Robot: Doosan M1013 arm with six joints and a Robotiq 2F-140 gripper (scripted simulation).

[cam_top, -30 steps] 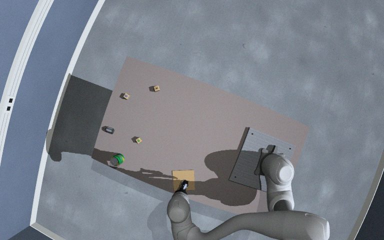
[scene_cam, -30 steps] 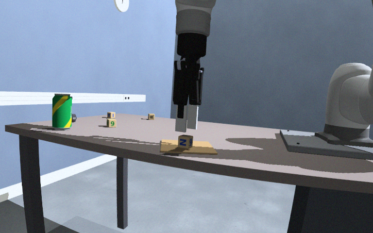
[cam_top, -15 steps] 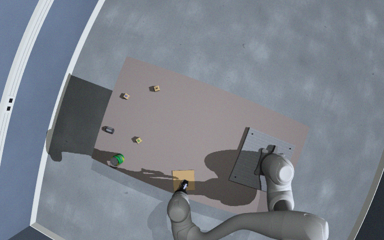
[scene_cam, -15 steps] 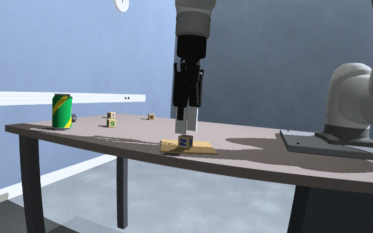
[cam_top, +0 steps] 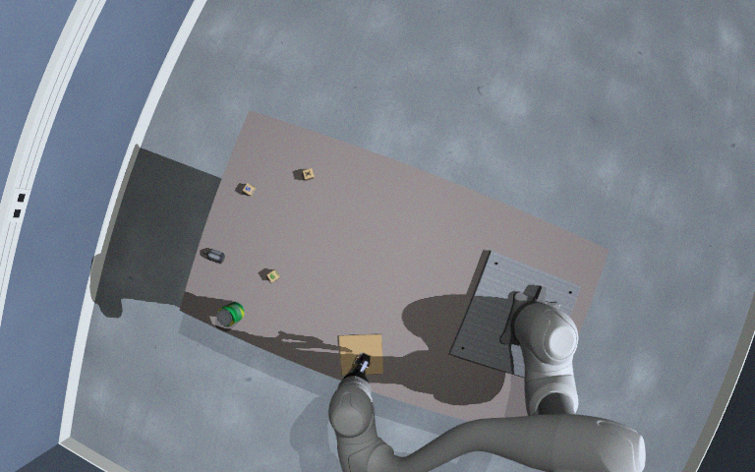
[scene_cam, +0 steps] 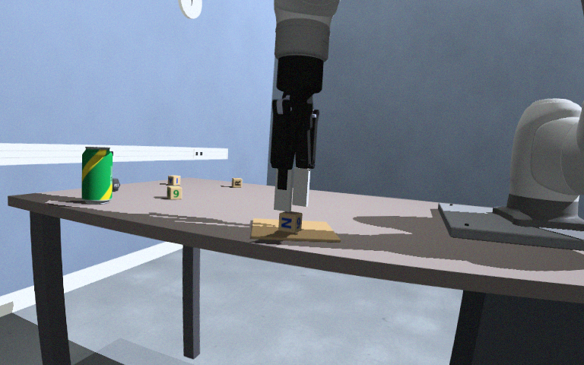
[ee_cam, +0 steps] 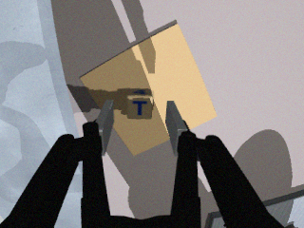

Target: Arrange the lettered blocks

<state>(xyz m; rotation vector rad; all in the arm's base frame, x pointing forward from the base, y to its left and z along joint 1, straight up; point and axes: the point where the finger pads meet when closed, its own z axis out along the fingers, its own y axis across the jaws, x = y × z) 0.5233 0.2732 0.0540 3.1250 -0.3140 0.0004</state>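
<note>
Now: hand 50 mm above the wooden block. Round my hand: yellow can 450 mm ahead, 30 mm to the right, 10 mm below; tan mat 20 mm to the right, 70 mm below; small dark object 580 mm ahead, 200 mm to the right, 60 mm below.
</note>
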